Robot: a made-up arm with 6 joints. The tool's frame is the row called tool.
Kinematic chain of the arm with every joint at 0, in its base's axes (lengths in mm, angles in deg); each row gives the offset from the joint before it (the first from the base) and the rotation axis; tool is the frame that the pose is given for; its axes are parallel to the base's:
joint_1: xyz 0 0 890 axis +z
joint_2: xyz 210 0 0 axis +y
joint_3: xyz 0 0 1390 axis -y
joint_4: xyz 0 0 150 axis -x
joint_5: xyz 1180 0 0 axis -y
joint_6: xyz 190 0 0 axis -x
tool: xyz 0 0 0
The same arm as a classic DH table. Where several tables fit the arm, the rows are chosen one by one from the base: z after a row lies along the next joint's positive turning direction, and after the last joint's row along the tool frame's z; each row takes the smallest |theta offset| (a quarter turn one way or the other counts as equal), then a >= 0, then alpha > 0; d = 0 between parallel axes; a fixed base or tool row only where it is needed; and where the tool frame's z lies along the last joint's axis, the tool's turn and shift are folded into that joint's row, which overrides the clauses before.
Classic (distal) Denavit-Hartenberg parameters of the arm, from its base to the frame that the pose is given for. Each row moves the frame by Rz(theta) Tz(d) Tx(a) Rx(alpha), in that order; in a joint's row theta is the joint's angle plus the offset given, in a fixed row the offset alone. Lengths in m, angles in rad.
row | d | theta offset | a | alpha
joint_1 | 0.8900 | 0.0000 | 0.2100 | -1.5708
joint_2 | 0.0000 | -1.5708 | 1.3900 | 3.1416
joint_3 | 0.0000 | 0.0000 | 0.1500 | -1.5708
joint_4 | -1.1800 | 0.0000 | 0.0000 | 1.5708
joint_5 | 0.0000 | 0.0000 | 0.0000 | -1.5708
joint_6 | -0.1900 | 1.5708 | 0.0000 | 1.5708
tool (fixed) | 0.0000 | -1.5708 | 0.0000 | 0.0000

